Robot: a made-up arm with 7 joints.
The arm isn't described. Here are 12 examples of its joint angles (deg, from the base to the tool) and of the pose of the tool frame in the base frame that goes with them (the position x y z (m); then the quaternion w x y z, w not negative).
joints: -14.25 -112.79 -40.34 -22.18 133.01 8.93 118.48
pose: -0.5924 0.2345 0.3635 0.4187 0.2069 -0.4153 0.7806
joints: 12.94 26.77 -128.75 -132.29 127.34 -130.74 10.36
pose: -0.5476 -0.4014 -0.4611 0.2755 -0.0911 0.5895 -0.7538
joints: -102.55 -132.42 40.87 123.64 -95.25 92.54 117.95
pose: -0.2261 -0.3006 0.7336 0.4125 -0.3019 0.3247 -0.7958
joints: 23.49 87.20 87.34 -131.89 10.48 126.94 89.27
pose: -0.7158 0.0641 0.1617 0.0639 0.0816 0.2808 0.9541
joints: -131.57 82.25 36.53 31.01 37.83 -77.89 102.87
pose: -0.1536 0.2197 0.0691 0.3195 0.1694 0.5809 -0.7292
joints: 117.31 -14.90 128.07 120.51 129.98 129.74 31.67
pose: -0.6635 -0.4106 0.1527 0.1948 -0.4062 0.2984 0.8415
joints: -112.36 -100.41 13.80 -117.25 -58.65 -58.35 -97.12
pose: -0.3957 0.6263 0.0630 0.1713 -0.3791 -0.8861 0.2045
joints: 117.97 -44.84 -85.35 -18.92 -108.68 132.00 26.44
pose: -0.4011 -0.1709 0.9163 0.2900 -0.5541 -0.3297 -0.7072
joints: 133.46 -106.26 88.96 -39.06 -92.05 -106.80 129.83
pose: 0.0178 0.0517 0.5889 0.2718 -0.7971 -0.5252 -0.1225
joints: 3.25 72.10 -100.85 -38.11 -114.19 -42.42 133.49
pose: 0.5470 0.2160 0.0676 0.1069 0.9433 -0.1703 0.2641
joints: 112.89 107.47 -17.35 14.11 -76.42 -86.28 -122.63
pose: 0.0248 -0.4542 0.7150 0.5528 -0.1851 -0.2386 -0.7767
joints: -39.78 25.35 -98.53 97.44 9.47 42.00 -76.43
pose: -0.4725 -0.5233 0.3587 0.5794 0.0071 0.0296 -0.8145
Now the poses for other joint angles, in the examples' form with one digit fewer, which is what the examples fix.
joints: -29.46 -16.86 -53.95 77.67 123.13 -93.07 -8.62
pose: -0.097 -0.213 0.604 0.196 -0.510 0.073 -0.834
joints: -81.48 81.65 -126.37 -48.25 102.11 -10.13 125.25
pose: 0.558 0.334 0.865 0.896 -0.187 -0.323 -0.239
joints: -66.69 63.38 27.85 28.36 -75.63 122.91 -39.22
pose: 0.427 -0.140 0.400 0.815 0.209 -0.400 -0.364
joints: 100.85 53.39 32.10 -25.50 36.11 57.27 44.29
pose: 0.695 -0.685 -0.335 0.804 -0.405 0.391 -0.191
